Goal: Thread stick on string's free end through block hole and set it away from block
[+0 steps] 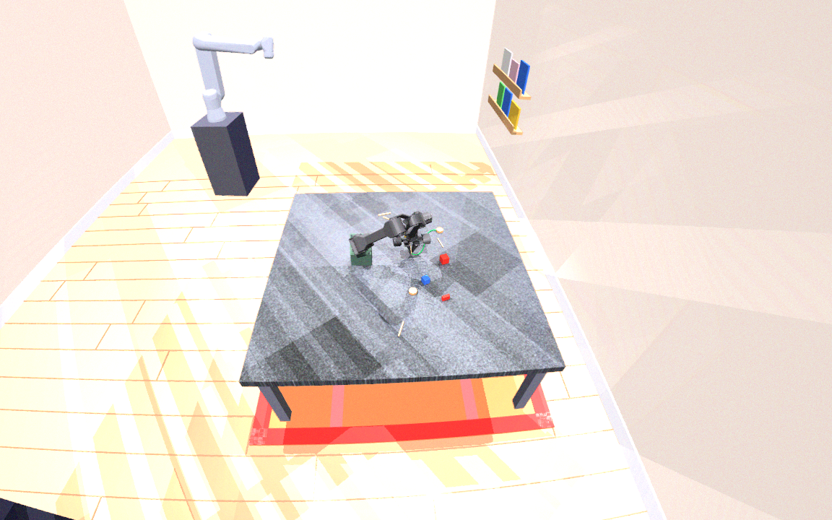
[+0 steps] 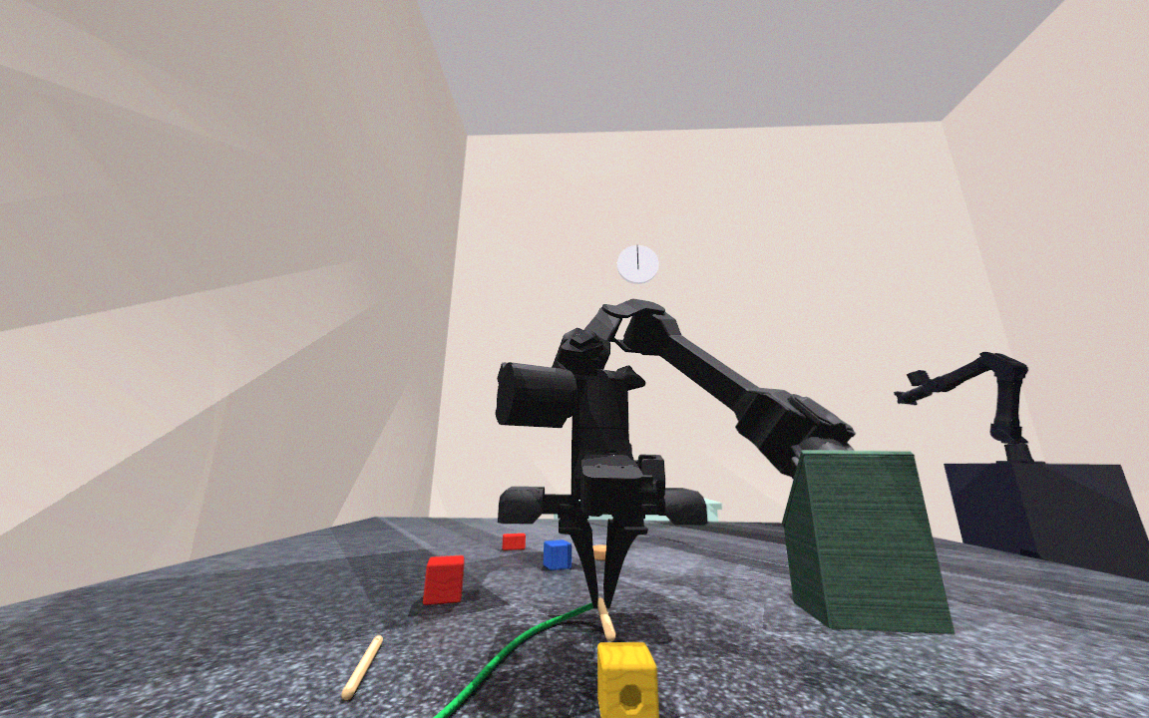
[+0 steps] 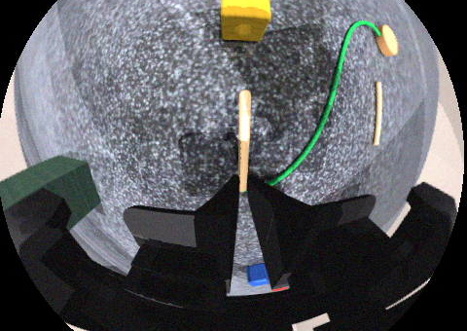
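My gripper tip is 12 cm to the right of the yellow wooden block and 2 cm past it. Also, from my gripper tip: red cube: 17 cm ahead, 4 cm to the right; then round wooden button: 21 cm to the left, 15 cm ahead, 1 cm below; then blue cube: 19 cm to the right, 8 cm ahead.
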